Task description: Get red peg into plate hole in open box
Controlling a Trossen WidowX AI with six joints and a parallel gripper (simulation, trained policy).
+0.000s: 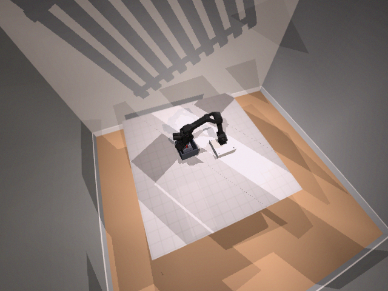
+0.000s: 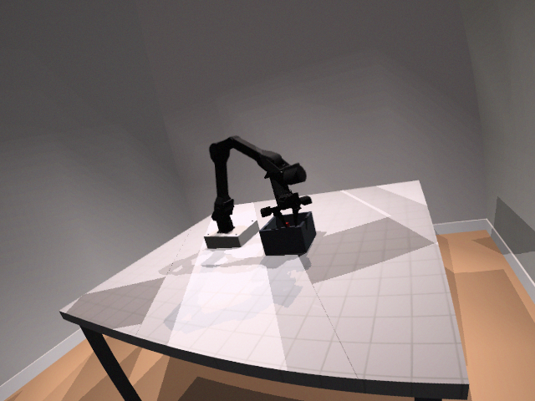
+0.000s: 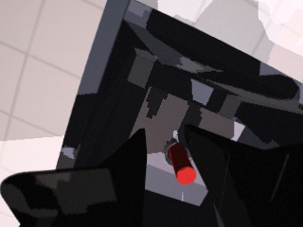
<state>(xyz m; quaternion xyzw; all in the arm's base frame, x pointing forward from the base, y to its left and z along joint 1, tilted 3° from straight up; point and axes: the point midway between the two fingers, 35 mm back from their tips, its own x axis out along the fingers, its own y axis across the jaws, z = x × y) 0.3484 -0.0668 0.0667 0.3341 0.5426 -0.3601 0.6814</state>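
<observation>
My gripper tip is now 2 cm to the right of the red peg, 2 cm past it and 2 cm above it. The rest, counted from my gripper tip: dark box 4 cm below, 2 cm to the left, 2 cm behind; pale plate 2 cm to the left, 2 cm below, 2 cm behind.
</observation>
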